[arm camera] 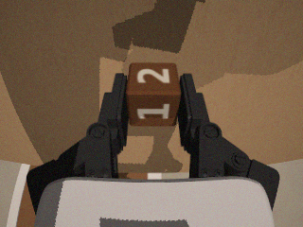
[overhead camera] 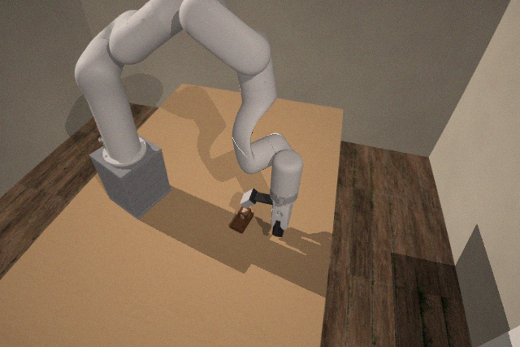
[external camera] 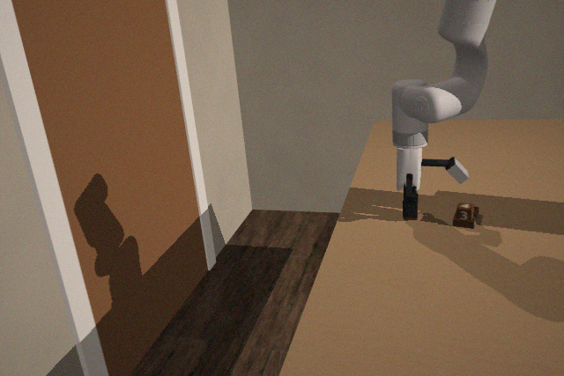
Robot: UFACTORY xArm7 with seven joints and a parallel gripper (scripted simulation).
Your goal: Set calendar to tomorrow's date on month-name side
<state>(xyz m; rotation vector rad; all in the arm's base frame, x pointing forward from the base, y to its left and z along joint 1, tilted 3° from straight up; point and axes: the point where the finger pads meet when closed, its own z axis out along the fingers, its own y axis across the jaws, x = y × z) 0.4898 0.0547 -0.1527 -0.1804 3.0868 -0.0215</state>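
My hand is 10 mm above the digit cube. The rest, counted from my hand: brown calendar tray (120 mm behind, 20 mm below, 10 mm to the right).
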